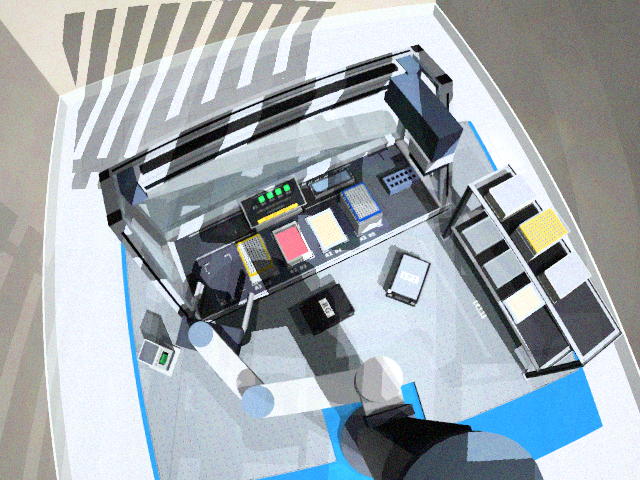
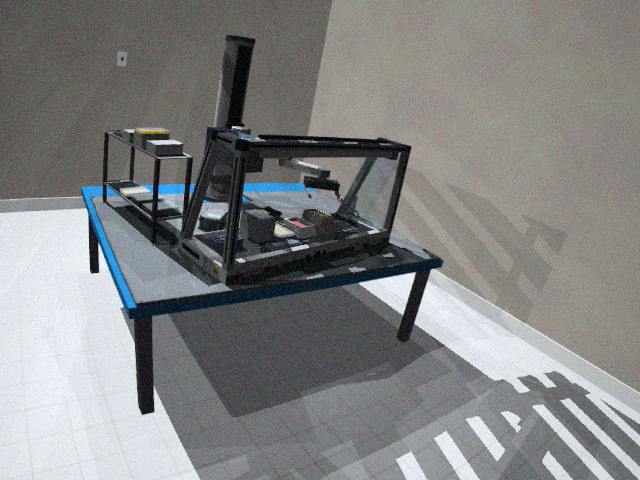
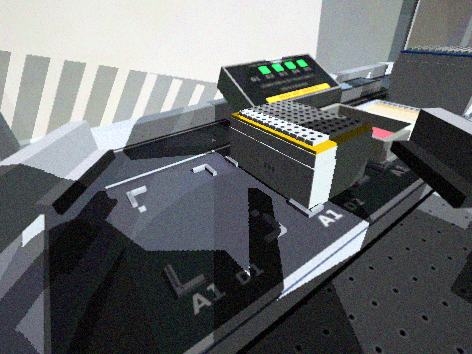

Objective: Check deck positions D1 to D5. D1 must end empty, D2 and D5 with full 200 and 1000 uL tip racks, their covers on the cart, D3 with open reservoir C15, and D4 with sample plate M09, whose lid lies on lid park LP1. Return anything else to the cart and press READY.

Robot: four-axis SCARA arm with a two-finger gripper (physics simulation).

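Places are measured from the arm's base along level axes (x back, y left, z down), in centimetres.
Pixels of known places: gripper, fingertip midpoint: point(image 1: 225, 288) point(image 2: 325, 198) point(image 3: 248, 133).
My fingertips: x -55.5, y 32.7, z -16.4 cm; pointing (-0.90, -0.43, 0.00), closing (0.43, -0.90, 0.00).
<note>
Behind a point stands the place of what it marks.
My open gripper point(image 1: 223, 303) point(image 2: 324, 196) {x -55.6, y 32.7, z -16.4 cm} point(image 3: 248, 133) {x -55.6, y 32.7, z -16.4 cm} is beside the deck's D1 end, with nothing between its fingers. D1 point(image 3: 185, 220) {x -62.4, y 35.9, z -6.1 cm} shows bare corner brackets. The yellow-rimmed tip rack point(image 1: 255, 256) {x -64.7, y 22.2, z -12.4 cm} point(image 3: 300, 145) {x -60.3, y 25.6, z -12.1 cm} stands uncovered on D2. The open reservoir point(image 1: 293, 242) {x -68.1, y 9.7, z -7.4 cm} with red liquid is on D3. The cream sample plate point(image 1: 326, 228) {x -70.0, y -1.8, z -7.4 cm} is unlidded on D4. The blue-rimmed tip rack point(image 1: 361, 202) point(image 2: 258, 224) stands uncovered on D5. Lid park LP1 point(image 1: 408, 277) {x -46.6, y -22.2, z -7.1 cm} seems to bear a clear lid. A small box with a green button point(image 1: 163, 357) {x -40.5, y 58.5, z -10.6 cm} stands at the left.
The cart point(image 1: 525, 373) {x -4.0, y -51.8, z -1.5 cm} point(image 2: 156, 198) {x -62.0, y -54.9, z -20.4 cm} at the right holds boxes, a yellow rack point(image 1: 542, 230) {x -38.2, y -51.1, z -43.3 cm} and several flat plates. A black RG block point(image 1: 326, 308) {x -44.5, y 5.2, z -6.3 cm} stands before the deck. A status panel point(image 1: 273, 203) {x -81.0, y 12.8, z -12.7 cm} point(image 3: 280, 80) {x -80.6, y 14.5, z -12.6 cm} shows several green lamps. The enclosure's frame and clear walls surround the deck.
</note>
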